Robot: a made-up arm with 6 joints.
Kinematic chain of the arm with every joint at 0, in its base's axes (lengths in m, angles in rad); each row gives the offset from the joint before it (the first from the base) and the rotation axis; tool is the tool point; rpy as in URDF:
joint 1: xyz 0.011 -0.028 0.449 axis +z
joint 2: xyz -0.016 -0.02 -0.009 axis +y
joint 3: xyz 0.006 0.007 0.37 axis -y
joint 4: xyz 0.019 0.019 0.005 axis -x
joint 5: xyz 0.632 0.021 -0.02 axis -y
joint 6: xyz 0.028 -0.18 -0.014 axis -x
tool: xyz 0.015 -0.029 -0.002 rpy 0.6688 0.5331 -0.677
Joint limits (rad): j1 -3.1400..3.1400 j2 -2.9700..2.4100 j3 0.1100..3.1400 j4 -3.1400..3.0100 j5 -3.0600..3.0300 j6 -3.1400..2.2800
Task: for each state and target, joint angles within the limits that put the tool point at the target. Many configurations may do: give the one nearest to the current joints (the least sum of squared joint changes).
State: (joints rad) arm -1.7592 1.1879 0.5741 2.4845 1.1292 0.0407
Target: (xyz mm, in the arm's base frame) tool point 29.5 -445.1 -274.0
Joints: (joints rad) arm -2.0119 1.6708 0.1100 3.0065 1.3419 0.1810
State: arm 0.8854 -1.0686 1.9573 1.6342 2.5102 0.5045
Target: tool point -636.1 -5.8 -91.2
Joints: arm 0.0541 -1.4330 2.5696 1.8117 2.5092 0.4911
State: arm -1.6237 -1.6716 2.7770 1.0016 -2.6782 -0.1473
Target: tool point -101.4 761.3 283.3
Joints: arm -1.5808 -0.9101 2.6726 0.9482 -2.6693 -0.1672
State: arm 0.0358 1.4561 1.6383 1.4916 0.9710 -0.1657
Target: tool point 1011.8 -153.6 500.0
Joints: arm -0.1195 1.9541 1.9705 1.4593 1.0840 -0.0675
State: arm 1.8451 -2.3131 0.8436 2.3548 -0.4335 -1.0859
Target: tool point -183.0 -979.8 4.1
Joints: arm 1.4570 -2.2863 0.8904 2.4137 -0.3973 -1.0686
